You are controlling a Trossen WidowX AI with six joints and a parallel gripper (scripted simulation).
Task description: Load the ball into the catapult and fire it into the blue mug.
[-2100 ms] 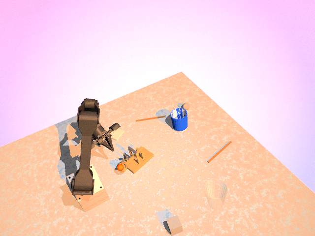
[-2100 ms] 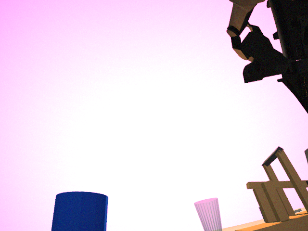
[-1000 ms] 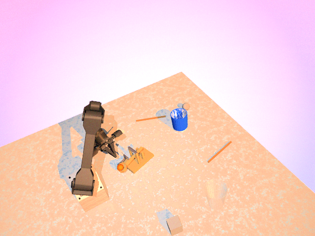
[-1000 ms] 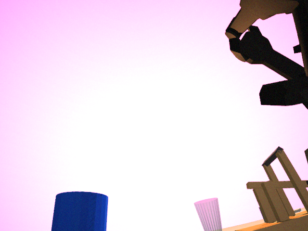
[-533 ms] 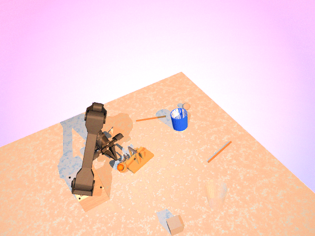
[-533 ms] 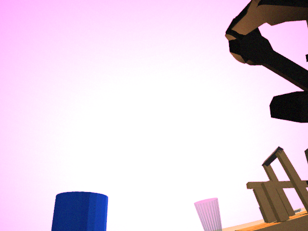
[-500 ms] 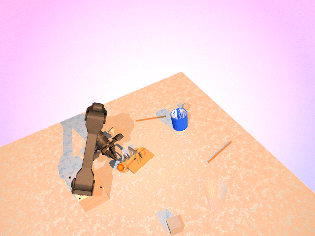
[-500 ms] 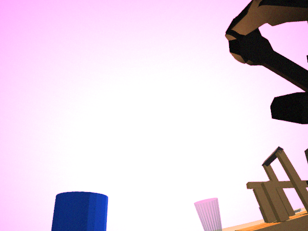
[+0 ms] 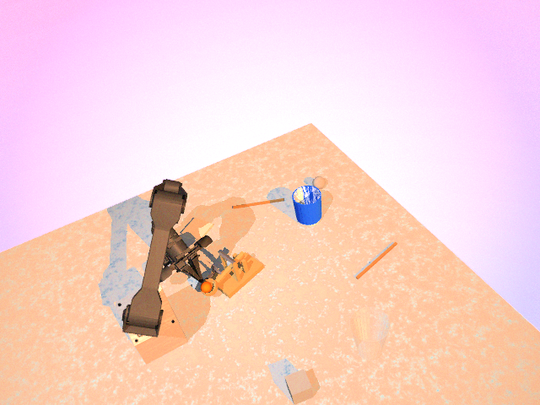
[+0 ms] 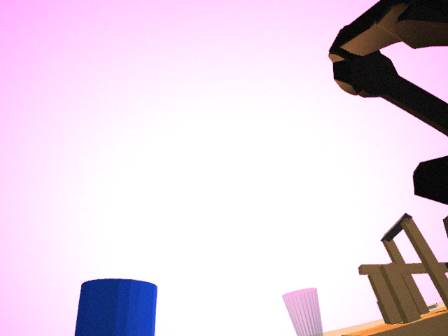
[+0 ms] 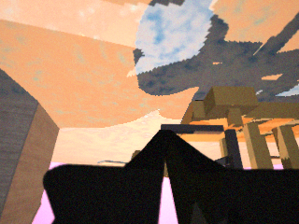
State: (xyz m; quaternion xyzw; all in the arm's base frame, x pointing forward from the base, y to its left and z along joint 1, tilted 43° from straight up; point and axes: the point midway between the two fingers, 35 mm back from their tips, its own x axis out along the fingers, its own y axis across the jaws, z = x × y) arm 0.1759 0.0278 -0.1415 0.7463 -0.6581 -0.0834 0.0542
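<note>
The orange ball lies 5 cm to the right of my gripper tip and 3 cm above it. Also, from my gripper tip: blue mug: 41 cm ahead, 4 cm to the left, 1 cm below; small box: 42 cm to the right, 5 cm ahead, 1 cm below; wooden catapult: 6 cm ahead, 2 cm to the right, 2 cm above.
</note>
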